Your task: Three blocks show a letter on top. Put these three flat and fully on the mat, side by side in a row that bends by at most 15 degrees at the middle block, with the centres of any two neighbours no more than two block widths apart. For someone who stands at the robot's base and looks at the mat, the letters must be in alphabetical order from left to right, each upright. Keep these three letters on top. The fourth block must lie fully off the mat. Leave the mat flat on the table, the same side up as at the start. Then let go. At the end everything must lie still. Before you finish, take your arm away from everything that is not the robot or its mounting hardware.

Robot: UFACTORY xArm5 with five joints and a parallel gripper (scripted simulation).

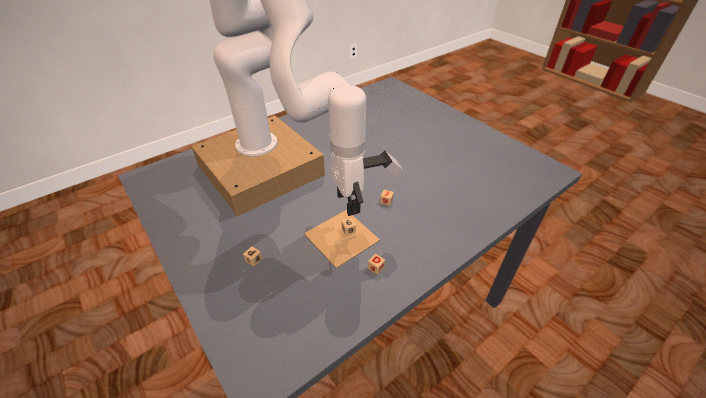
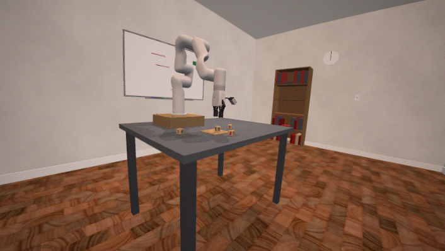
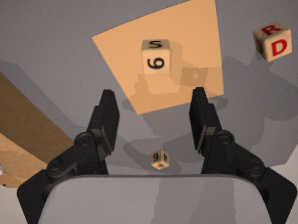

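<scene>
My gripper is now 1 cm short of the tan mat, 3 cm to the left of it and 11 cm above it. Round my hand: wooden block 14 cm ahead, 1 cm to the right, 10 cm below.
</scene>
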